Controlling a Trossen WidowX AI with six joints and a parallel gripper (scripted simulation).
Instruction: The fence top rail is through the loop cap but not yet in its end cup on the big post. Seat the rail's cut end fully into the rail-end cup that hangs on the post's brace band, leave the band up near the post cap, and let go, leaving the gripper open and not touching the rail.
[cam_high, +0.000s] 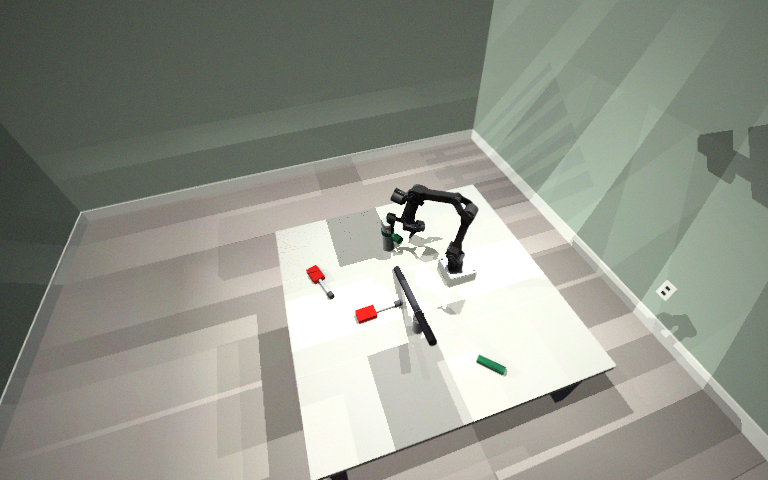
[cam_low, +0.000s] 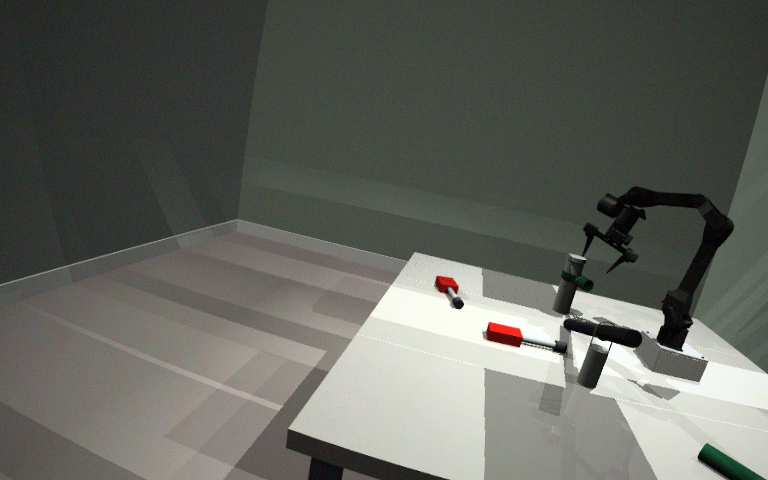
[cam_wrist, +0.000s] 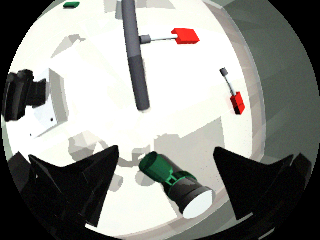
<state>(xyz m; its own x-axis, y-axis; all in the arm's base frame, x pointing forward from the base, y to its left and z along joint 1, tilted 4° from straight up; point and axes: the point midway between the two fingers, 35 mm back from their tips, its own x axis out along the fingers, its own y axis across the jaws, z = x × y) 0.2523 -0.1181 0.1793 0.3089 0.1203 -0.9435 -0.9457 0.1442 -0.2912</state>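
Now: the green rail-end cup 80 mm below my gripper tip, 70 mm to the right of it and 10 mm ahead of it. The rest, counted from my gripper tip: grey line post 390 mm to the left, 110 mm below, 30 mm behind; then green cylinder 600 mm to the left, 300 mm behind, 200 mm below.
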